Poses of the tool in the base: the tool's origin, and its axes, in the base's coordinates. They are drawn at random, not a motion.
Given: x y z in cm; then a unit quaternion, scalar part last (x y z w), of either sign.
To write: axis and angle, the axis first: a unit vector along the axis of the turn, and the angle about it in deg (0 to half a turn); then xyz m. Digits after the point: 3 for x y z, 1 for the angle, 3 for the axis.
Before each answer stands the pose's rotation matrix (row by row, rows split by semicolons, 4 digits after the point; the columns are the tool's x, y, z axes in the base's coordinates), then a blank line. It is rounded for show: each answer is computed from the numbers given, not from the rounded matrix.
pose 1, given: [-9.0 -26.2 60.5 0.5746 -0.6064 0.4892 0.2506]
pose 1, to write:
-0.2141 -0.9421 0.2583; -0.4517 -0.1390 -0.8813; 0.8661 -0.3053 -0.3958

[0.594 -0.626 0.505 151.0 -0.090 -0.262 0.605]
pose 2, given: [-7.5 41.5 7.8 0.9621 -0.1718 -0.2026 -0.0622]
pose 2, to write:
0.8589 -0.3558 -0.3684; -0.3054 -0.9332 0.1893; -0.4112 -0.0501 -0.9102

[-0.964 0.172 0.203 172.9 -0.075 0.415 0.078]
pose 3, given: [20.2 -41.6 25.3 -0.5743 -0.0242 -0.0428 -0.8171]
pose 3, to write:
0.9952 -0.0422 0.0887; 0.0978 0.3366 -0.9366; 0.0096 0.9407 0.3391

[0.996 0.042 0.074 70.4 0.202 -0.416 0.253]
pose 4, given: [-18.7 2.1 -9.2 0.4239 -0.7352 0.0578 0.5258]
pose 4, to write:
-0.0877 -0.6841 -0.7241; -0.5625 0.6339 -0.5308; 0.8221 0.3608 -0.4404

[0.498 -0.864 0.068 116.6 -0.187 0.021 -0.092]
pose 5, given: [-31.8 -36.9 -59.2 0.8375 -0.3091 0.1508 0.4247]
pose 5, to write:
0.7634 -0.6458 -0.0100; -0.3896 -0.4482 -0.8045; 0.5151 0.6181 -0.5938

[0.925 -0.341 0.167 129.7 -0.318 -0.369 -0.592]
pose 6, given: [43.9 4.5 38.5 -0.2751 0.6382 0.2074 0.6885]
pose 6, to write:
0.0994 -0.6367 0.7647; -0.0655 0.7626 0.6435; -0.9929 -0.1141 0.0341

[-0.379 0.880 0.286 93.0 0.439 0.045 0.385]
